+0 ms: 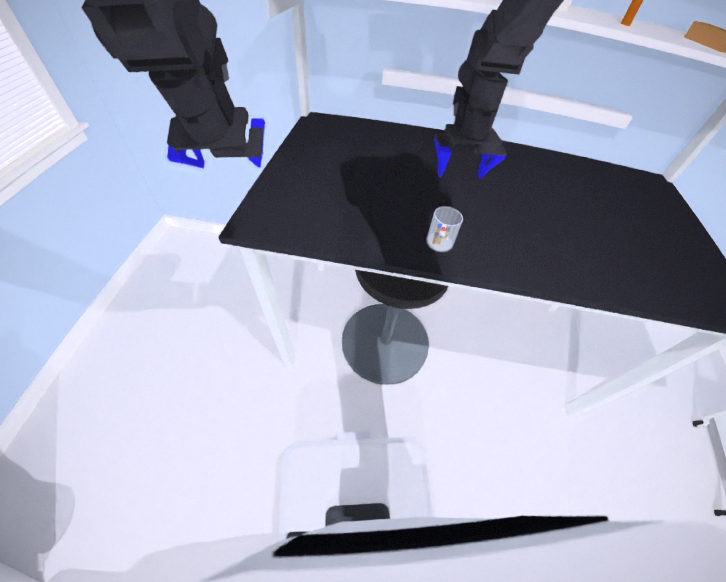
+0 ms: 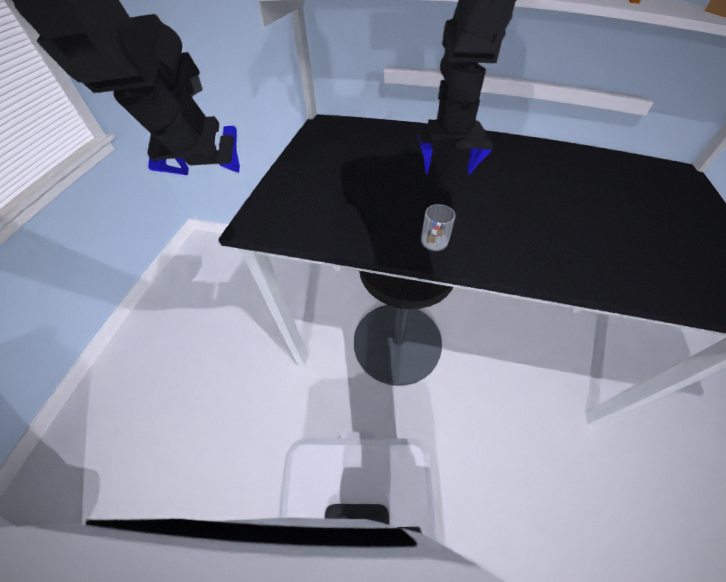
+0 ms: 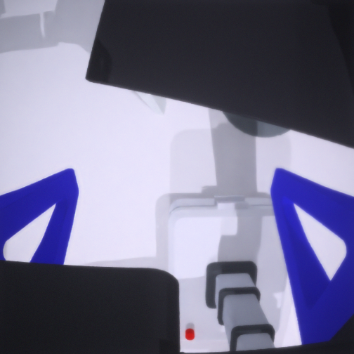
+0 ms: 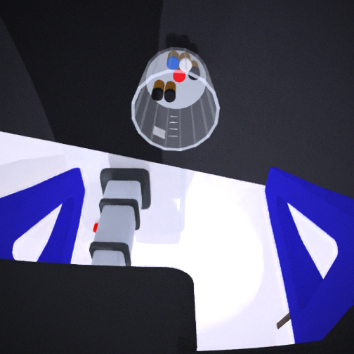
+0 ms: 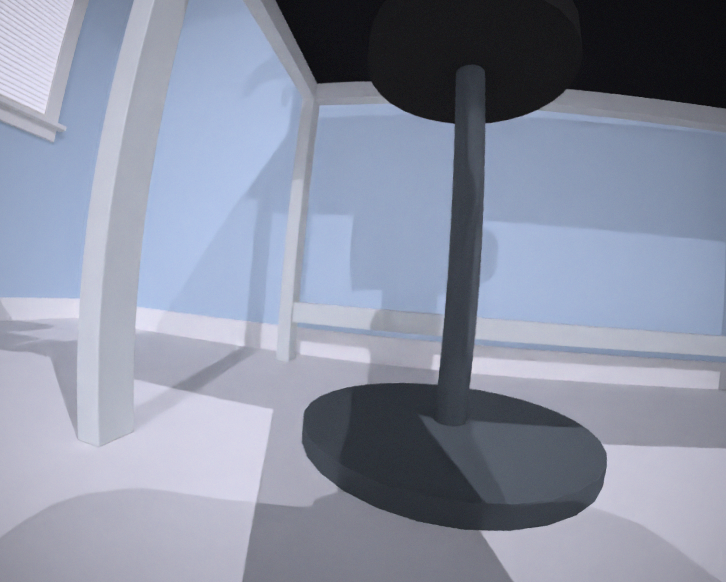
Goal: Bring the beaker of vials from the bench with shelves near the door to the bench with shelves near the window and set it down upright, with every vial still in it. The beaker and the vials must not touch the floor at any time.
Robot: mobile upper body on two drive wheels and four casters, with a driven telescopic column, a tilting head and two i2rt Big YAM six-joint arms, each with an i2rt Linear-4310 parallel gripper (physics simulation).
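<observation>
A clear beaker point(image 1: 444, 229) point(image 2: 437, 227) point(image 4: 175, 110) stands upright on the black bench top point(image 1: 581, 242) point(image 2: 575, 242), near its front edge. Several vials with blue, white, red and black caps lie or lean inside, near its bottom. My right gripper point(image 1: 461, 172) point(image 2: 448, 170) point(image 4: 174, 178) is open and empty, above the bench and behind the beaker, apart from it. My left gripper point(image 1: 230, 163) point(image 2: 212, 169) point(image 3: 174, 179) is open and empty, out beyond the bench's left end. A window point(image 1: 30, 97) point(image 2: 42, 115) is at the far left.
A round stool point(image 1: 402, 291) point(image 2: 406, 291) point(image 5: 463, 242) stands partly under the bench's front edge. White bench legs point(image 1: 269, 303) point(image 5: 112, 272) stand at the left. A white wall shelf point(image 1: 606, 31) with orange and brown items runs above the bench, and a lower white rail point(image 1: 418, 79) is on the wall.
</observation>
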